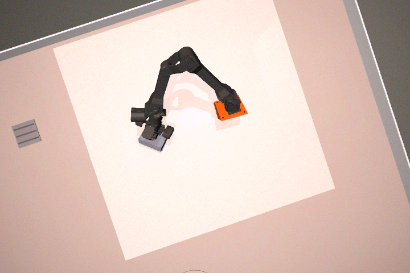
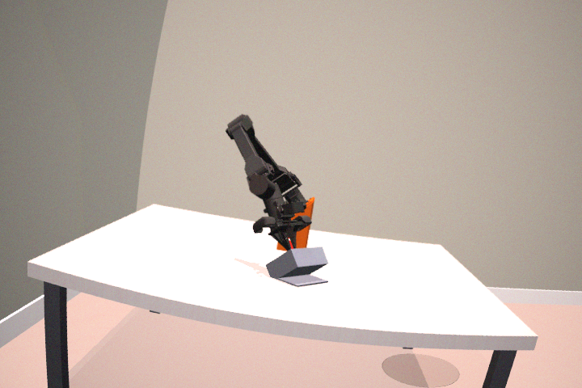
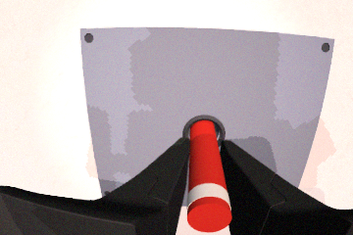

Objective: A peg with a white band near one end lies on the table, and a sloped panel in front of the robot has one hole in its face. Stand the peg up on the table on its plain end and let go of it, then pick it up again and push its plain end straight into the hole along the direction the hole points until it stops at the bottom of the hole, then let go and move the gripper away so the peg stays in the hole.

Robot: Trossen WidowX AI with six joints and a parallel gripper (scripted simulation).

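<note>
Now: the red peg 10 mm behind my gripper tip, 10 mm to the right of it and 10 mm above it. The rest, counted from my gripper tip: grey sloped panel (20 mm ahead, 20 mm to the left, 30 mm below).
</note>
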